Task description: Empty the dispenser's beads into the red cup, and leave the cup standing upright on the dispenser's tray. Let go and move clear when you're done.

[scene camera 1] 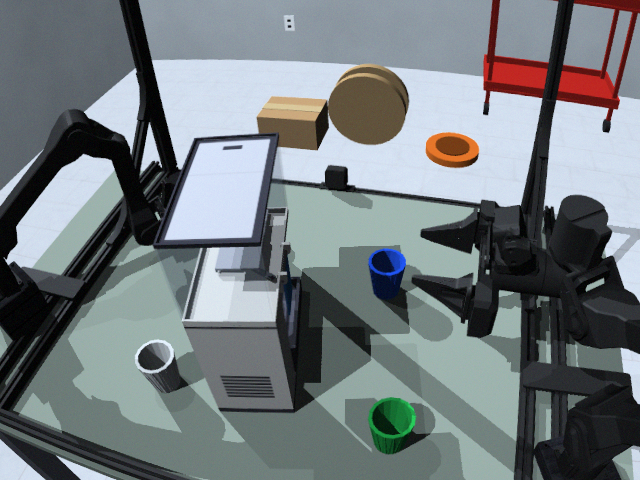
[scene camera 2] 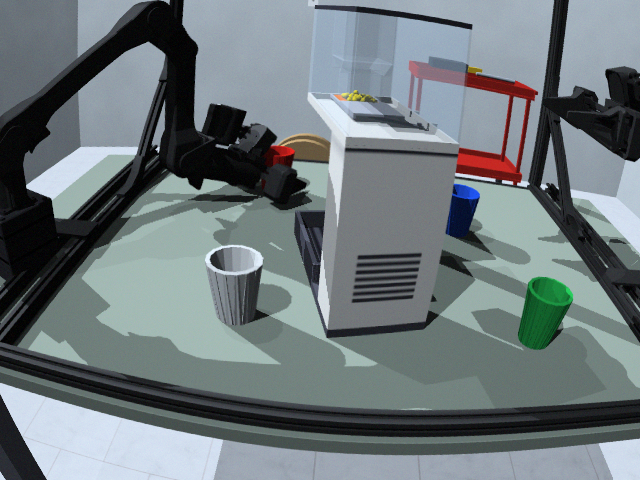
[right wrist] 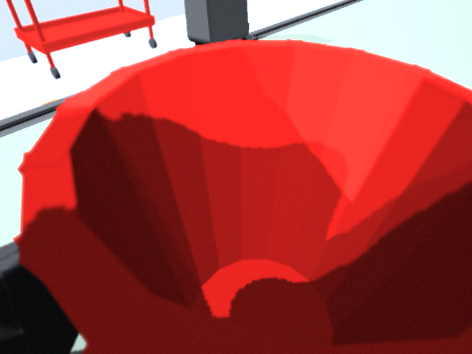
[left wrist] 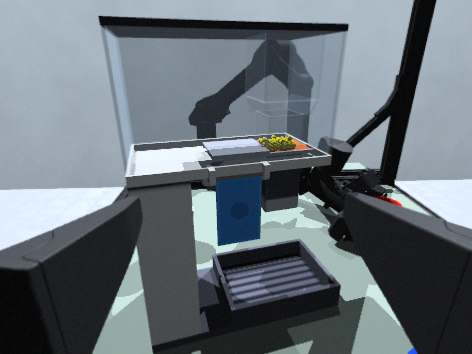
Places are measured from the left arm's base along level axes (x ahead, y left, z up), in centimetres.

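Where they show: left gripper, fingertip midpoint: [scene camera 1: 416, 255] [scene camera 2: 554, 107] [left wrist: 243, 205]; right gripper, fingertip midpoint: [right wrist: 245, 213]; left arm's base, link origin: [scene camera 1: 581, 464]; right arm's base, link origin: [scene camera 1: 3, 285] [scene camera 2: 11, 203].
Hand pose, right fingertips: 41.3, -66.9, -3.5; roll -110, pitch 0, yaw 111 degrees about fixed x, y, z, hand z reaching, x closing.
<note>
Things, the pixels of their top centre, and the offset from my right fingertips, as dx, dy, dz. "pt": a spot on its surface instead.
- dispenser, top centre: [scene camera 2: 381, 10] [left wrist: 241, 28] [scene camera 1: 227, 172] +0.8, +33.3, +35.0
- blue panel, top centre: [left wrist: 239, 175] [scene camera 1: 284, 263] -4.6, +36.2, +20.9
- red cup, top centre: [right wrist: 295, 120] [scene camera 2: 276, 150] [left wrist: 382, 203] +3.4, +1.6, +6.3
- blue cup, top centre: [scene camera 2: 462, 190] [scene camera 1: 387, 261] -22.1, +24.4, +6.3
- green cup, top centre: [scene camera 2: 551, 290] [scene camera 1: 392, 417] -16.3, +54.4, +6.3
- white cup, top centre: [scene camera 2: 233, 258] [scene camera 1: 154, 356] +18.2, +38.3, +6.3
- clear cover, surface spot: [left wrist: 175, 90] pt -3.5, +41.9, +29.5
The dispenser [scene camera 1: 248, 356] [scene camera 2: 387, 206] [left wrist: 170, 260] stands mid-table. Yellow beads [scene camera 2: 357, 96] [left wrist: 280, 143] lie on its top, on an orange patch beside a grey block. A blue panel [left wrist: 239, 227] hangs above its dark tray [left wrist: 287, 306] [scene camera 2: 306, 250]. The red cup [scene camera 2: 280, 153] [left wrist: 391, 201] [right wrist: 200, 95] stands beyond the dispenser in scene camera 2; its inside looks bare. My right gripper [scene camera 2: 285, 167] is open around the cup, one finger on the near side; the other is mostly hidden. My left gripper [scene camera 1: 417, 257] is open and empty, facing the dispenser.
A blue cup [scene camera 1: 386, 276] [scene camera 2: 462, 209] stands between the dispenser and my left gripper. A green cup [scene camera 1: 390, 431] [scene camera 2: 543, 315] and a white cup [scene camera 1: 160, 366] [scene camera 2: 235, 289] stand on opposite sides of the dispenser. A clear cover [left wrist: 175, 90] rises above its top.
</note>
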